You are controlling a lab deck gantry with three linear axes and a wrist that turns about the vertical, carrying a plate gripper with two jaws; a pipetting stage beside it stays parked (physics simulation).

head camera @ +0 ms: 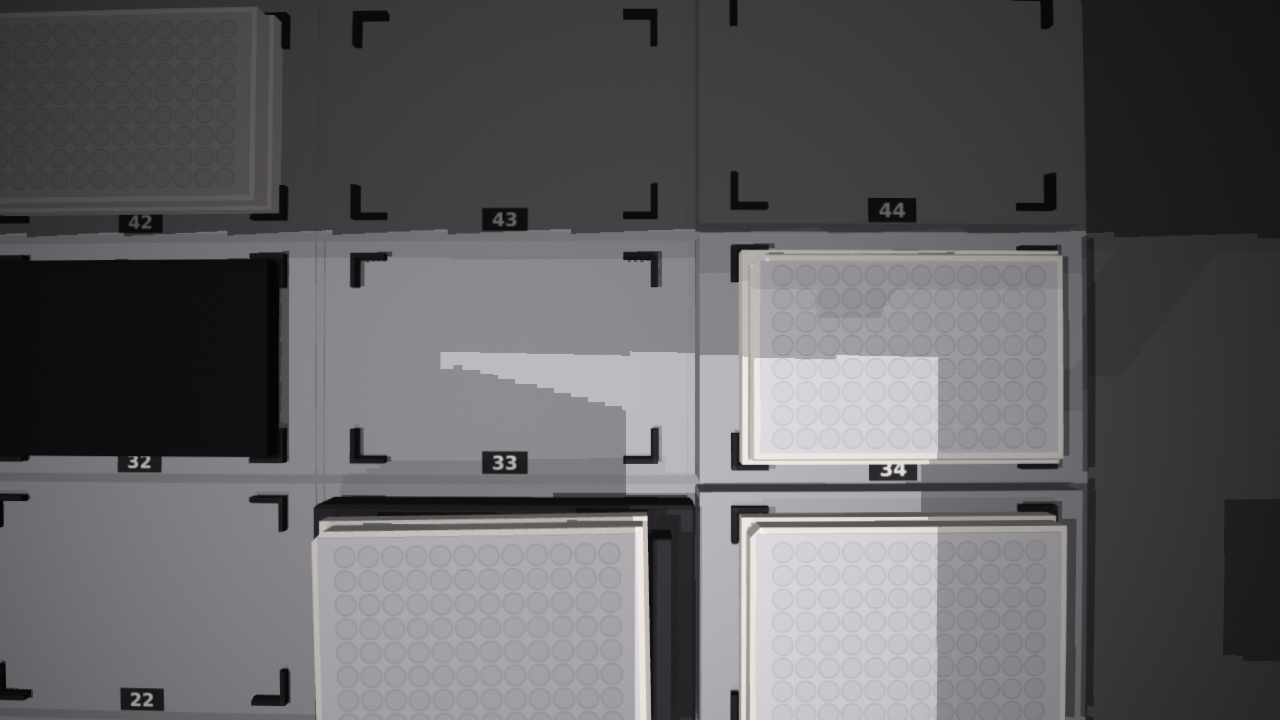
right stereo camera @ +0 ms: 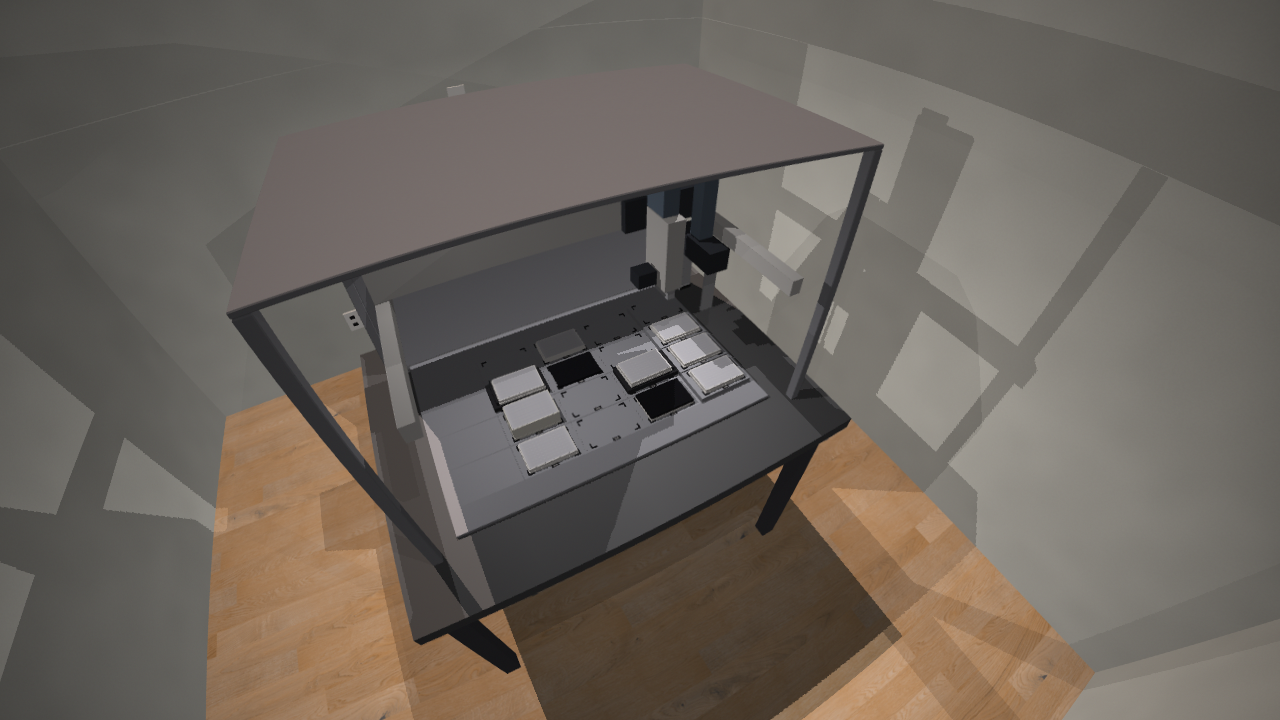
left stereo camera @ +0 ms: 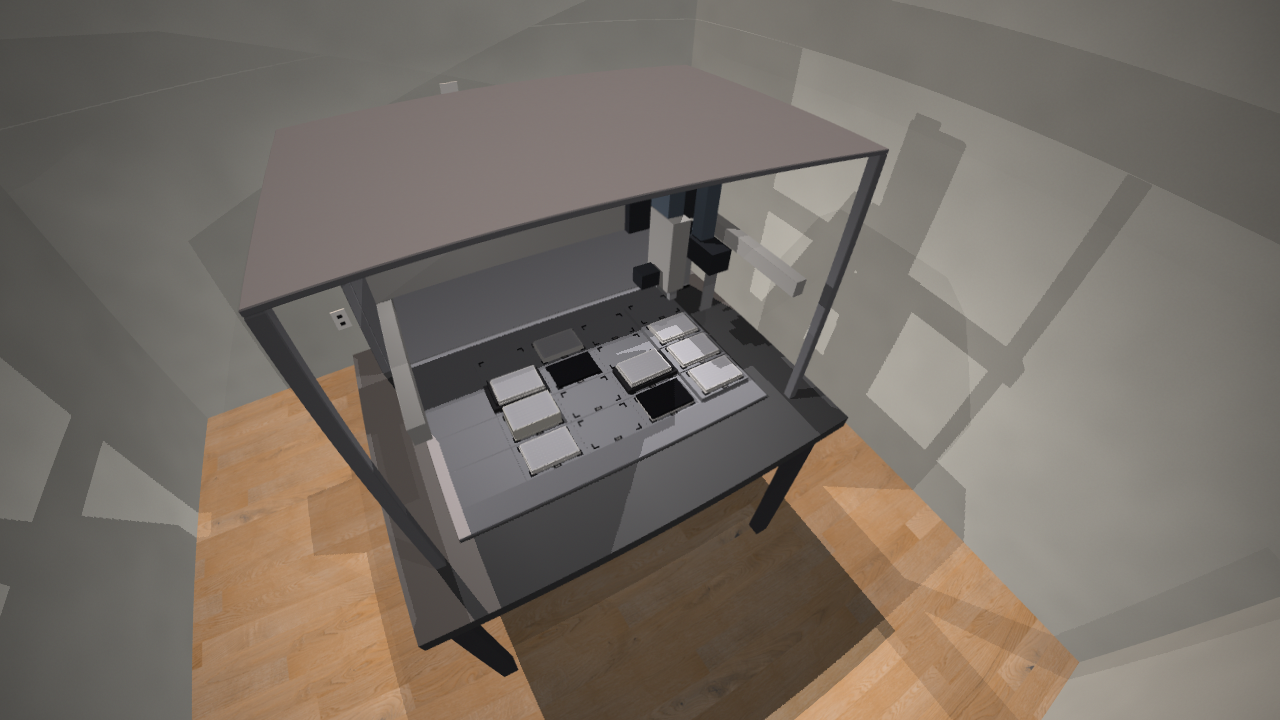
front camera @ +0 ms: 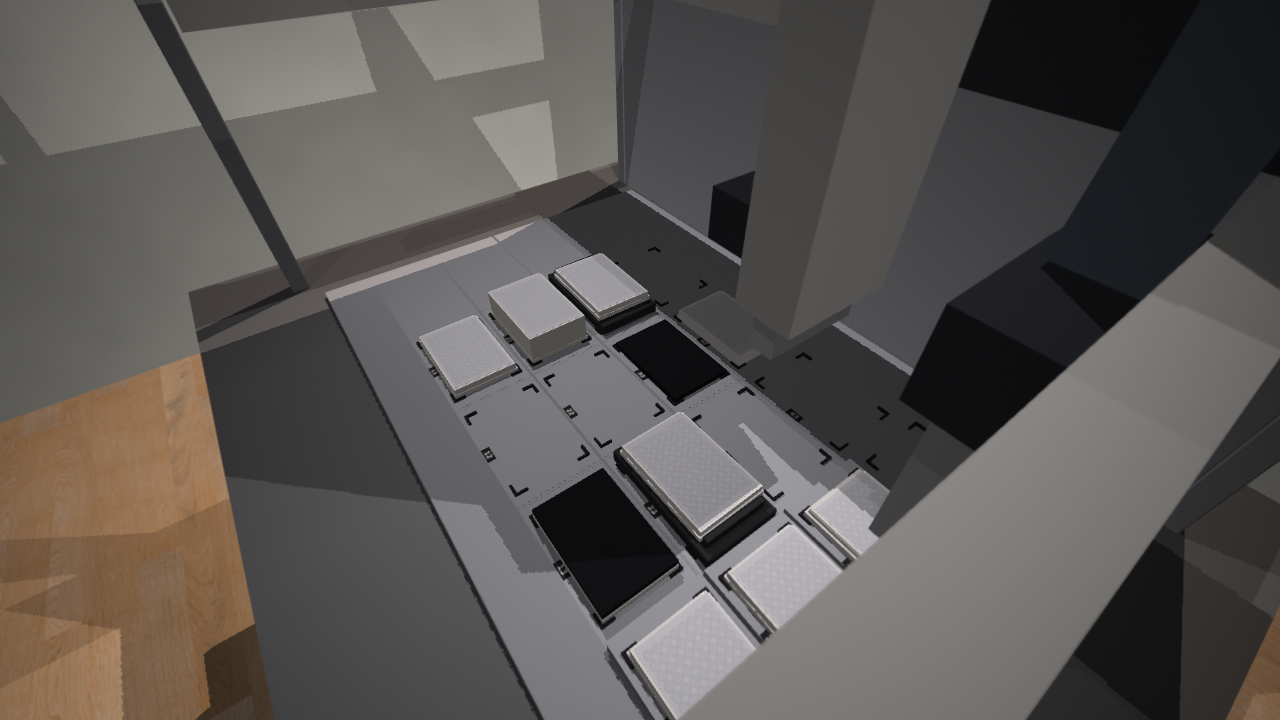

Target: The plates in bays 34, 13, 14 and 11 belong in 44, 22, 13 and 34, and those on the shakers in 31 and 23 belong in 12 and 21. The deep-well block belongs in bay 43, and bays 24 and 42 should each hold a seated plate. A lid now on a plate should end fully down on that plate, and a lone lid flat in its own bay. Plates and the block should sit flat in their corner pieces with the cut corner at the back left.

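Frame: origin at the robot's base, x right, y back, z down, level; millimetres.
Seen in the pictures: gripper, fingertip midpoint: point(right stereo camera: 694, 297) point(left stereo camera: 693, 297); robot's base at its link origin: point(right stereo camera: 529, 474) point(left stereo camera: 531, 475) point(front camera: 419, 344).
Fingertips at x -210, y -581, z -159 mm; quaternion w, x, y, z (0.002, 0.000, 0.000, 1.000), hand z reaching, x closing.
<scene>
Pixels of each thing's middle, then the offset from my fingertips to it. "spot": a spot on its surface instead.
- bay 34 at a spot on its surface: point(head camera: 904, 358) spot: dx -46, dy +27, dz +130 mm
- bay 24 at a spot on its surface: point(head camera: 904, 617) point(front camera: 815, 595) spot: dx +54, dy +27, dz +130 mm
- bay 14 at a spot on its surface: point(front camera: 693, 649) spot: dx +167, dy +57, dz +130 mm
- bay 11 at a spot on its surface: point(front camera: 467, 351) spot: dx +167, dy +512, dz +144 mm
- bay 42 at a spot on its surface: point(head camera: 125, 107) point(front camera: 732, 323) spot: dx -153, dy +347, dz +144 mm
- bay 31 at a spot on its surface: point(front camera: 601, 282) spot: dx -44, dy +510, dz +122 mm
- bay 23 at a spot on its surface: point(head camera: 478, 626) point(front camera: 693, 462) spot: dx +53, dy +190, dz +122 mm
- deep-well block at the middle of its body: point(front camera: 536, 315) point(left stereo camera: 532, 414) point(right stereo camera: 531, 414) dx +60, dy +517, dz +138 mm
- bay 13 at a spot on its surface: point(front camera: 604, 541) spot: dx +170, dy +182, dz +142 mm
- bay 32 at a spot on its surface: point(head camera: 134, 358) point(front camera: 672, 358) spot: dx -47, dy +348, dz +151 mm
White plates sit in bay 34 point(front camera: 848, 510) point(head camera: 904, 358), bay 24 point(front camera: 785, 574) point(head camera: 904, 617), bay 14 point(front camera: 693, 649), bay 11 point(front camera: 467, 351) and bay 42 point(front camera: 716, 322) point(head camera: 125, 107). Plates also stand on the shakers in bay 31 point(front camera: 601, 282) and bay 23 point(front camera: 689, 470) point(head camera: 478, 626). The deep-well block point(front camera: 537, 308) point(left stereo camera: 532, 411) is in bay 21. Black flat-topped pieces lie in bay 13 point(front camera: 604, 541) and bay 32 point(front camera: 671, 358) point(head camera: 134, 358). My gripper point(front camera: 921, 479) point(left stereo camera: 705, 293) point(right stereo camera: 706, 291) hangs above the right rear deck, apparently open and without a plate; its far jaw is hidden.
The parked pipetting stage point(front camera: 805, 179) point(left stereo camera: 669, 250) stands left of the gripper. A grey beam point(front camera: 1056, 501) crosses the front view and hides part of the right deck. Bays 43 point(head camera: 503, 116), 44 point(head camera: 890, 107), 33 point(head camera: 503, 313) and 22 point(head camera: 143, 600) hold no plate.
</scene>
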